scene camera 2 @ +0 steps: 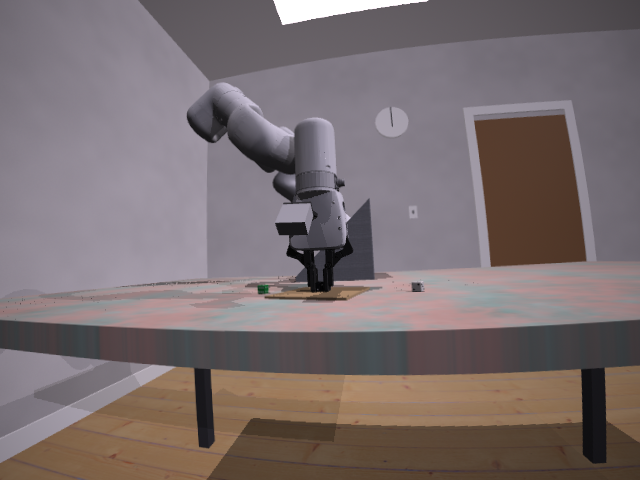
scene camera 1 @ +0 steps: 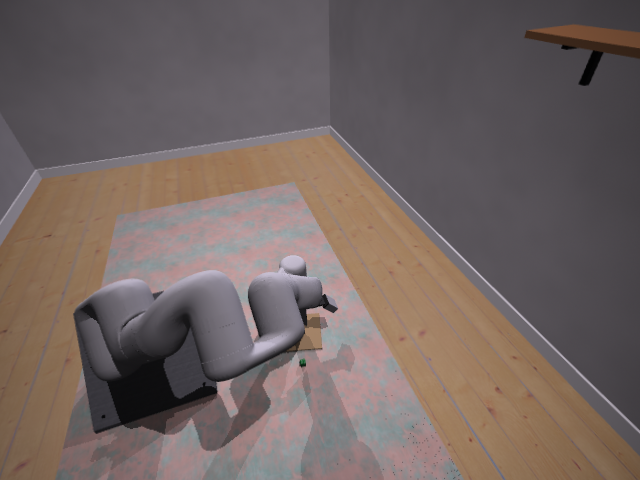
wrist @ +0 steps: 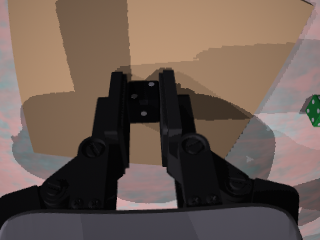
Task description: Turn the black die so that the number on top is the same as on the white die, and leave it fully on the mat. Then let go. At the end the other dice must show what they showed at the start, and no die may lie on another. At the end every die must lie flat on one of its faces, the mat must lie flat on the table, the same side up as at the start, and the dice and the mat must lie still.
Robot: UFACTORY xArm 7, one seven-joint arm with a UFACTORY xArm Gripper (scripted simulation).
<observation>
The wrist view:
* my gripper: 143, 91
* mat: 226, 63
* black die: 143, 97
</observation>
